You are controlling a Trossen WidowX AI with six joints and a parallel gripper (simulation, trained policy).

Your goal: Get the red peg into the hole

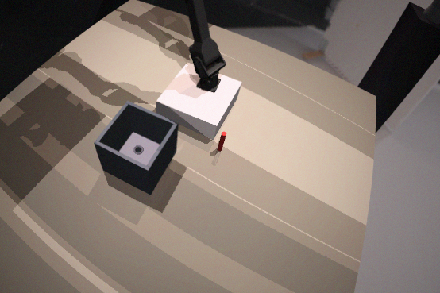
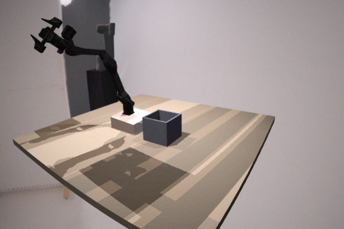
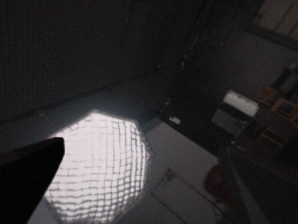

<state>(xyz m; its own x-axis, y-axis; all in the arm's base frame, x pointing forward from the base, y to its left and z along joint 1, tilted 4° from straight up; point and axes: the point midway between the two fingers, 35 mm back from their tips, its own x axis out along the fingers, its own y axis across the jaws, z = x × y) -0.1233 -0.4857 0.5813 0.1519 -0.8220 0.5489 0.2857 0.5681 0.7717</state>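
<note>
Right now the red peg is 650 mm to the left of my gripper tip, 610 mm below it and 270 mm ahead of it. From my gripper tip the other things lie so: pale plate: 600 mm below, 450 mm to the left, 410 mm ahead.
</note>
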